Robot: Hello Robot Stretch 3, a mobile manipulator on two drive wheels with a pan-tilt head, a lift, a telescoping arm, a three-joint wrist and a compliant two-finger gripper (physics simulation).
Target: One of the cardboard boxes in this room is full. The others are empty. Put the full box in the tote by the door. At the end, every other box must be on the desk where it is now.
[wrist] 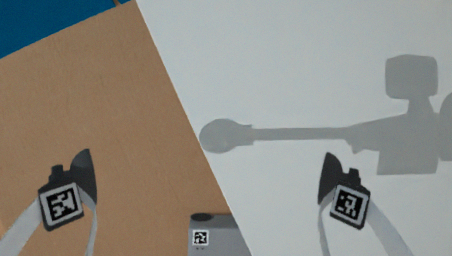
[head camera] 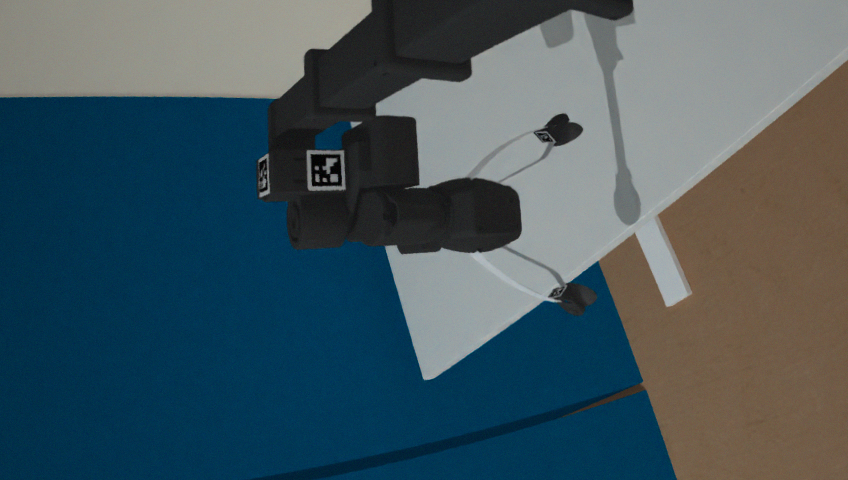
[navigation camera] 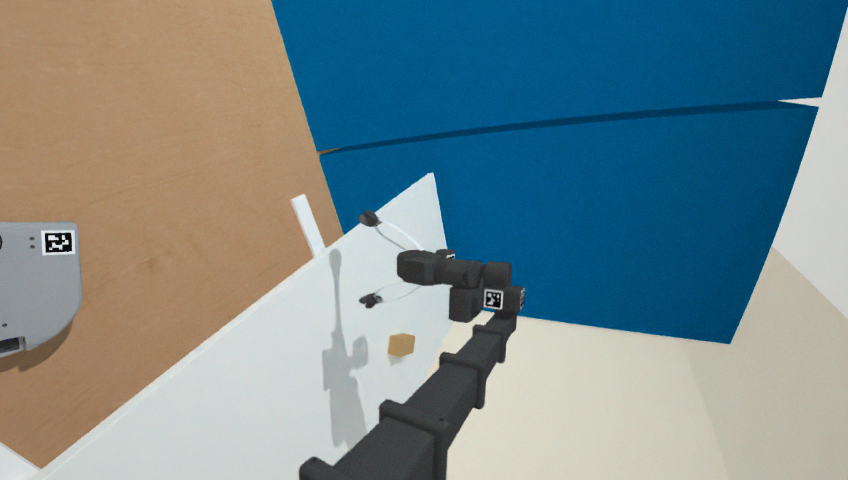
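Pixels of known places: gripper, between the fingertips: (wrist: 210, 170) (head camera: 582, 213) (navigation camera: 361, 258); robot's base, origin of its link: (wrist: 200, 248).
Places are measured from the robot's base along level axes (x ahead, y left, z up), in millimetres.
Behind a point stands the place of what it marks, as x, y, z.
Observation:
A small tan cardboard box (navigation camera: 401, 344) {-335, -786, 768} sits on the white desk (head camera: 440, 321) {144, -1013, 720} (navigation camera: 238, 380) {-239, -287, 720} (wrist: 300, 65) {-139, -641, 720}, near its wall side in the navigation view. Whether it is full cannot be told. It does not show in the head or wrist view. My gripper (head camera: 570, 214) {-23, -518, 827} (navigation camera: 369, 259) {-23, -518, 827} (wrist: 210, 170) {-23, -518, 827} is open with its fingers wide apart and nothing between them. It hangs over the desk's front edge near the end corner, apart from the box. In the wrist view one fingertip is over the desk and the other over the brown floor. The tote does not show.
A blue surface (head camera: 148, 267) {11, -1321, 1225} (navigation camera: 595, 208) {134, -1262, 1331} (wrist: 30, 22) {743, -969, 125} stands beyond the desk's end, beside a cream wall (head camera: 119, 47) {-483, -1387, 1284}. A white desk leg (head camera: 665, 261) {79, -1016, 25} (navigation camera: 306, 223) {49, -1030, 25} stands under the front edge. My grey base (navigation camera: 38, 279) {-89, -91, 160} (wrist: 217, 242) {-68, -111, 160} is on the brown floor (navigation camera: 148, 148) {298, -369, 0}.

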